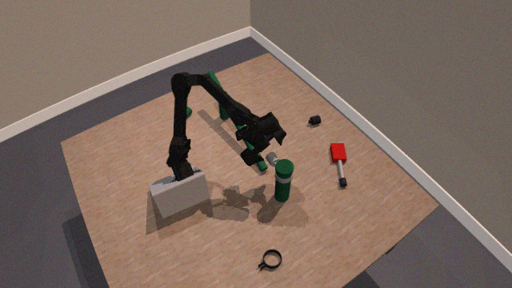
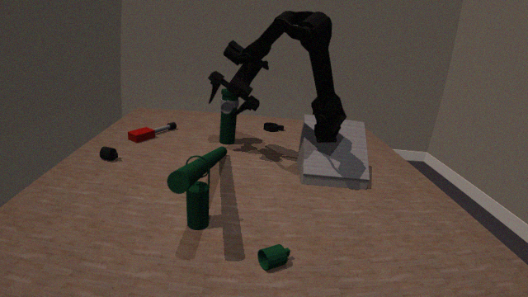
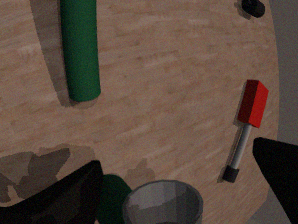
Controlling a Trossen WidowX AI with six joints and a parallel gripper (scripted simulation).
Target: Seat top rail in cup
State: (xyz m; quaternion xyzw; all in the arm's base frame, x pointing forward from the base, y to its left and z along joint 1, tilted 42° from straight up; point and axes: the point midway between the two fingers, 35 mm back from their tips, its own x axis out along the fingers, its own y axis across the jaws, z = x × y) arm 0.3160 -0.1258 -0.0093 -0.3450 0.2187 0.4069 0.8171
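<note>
My gripper tip is 2 cm past the grey rail-end cup, 5 cm to the left of it and 1 cm below it. From my gripper tip the other things lie so: small black cap: 34 cm ahead, 13 cm to the left, 13 cm below; red-handled tool: 27 cm ahead, 15 cm to the right, 14 cm below; small green post: 2 cm ahead, 41 cm to the left, 5 cm below.
</note>
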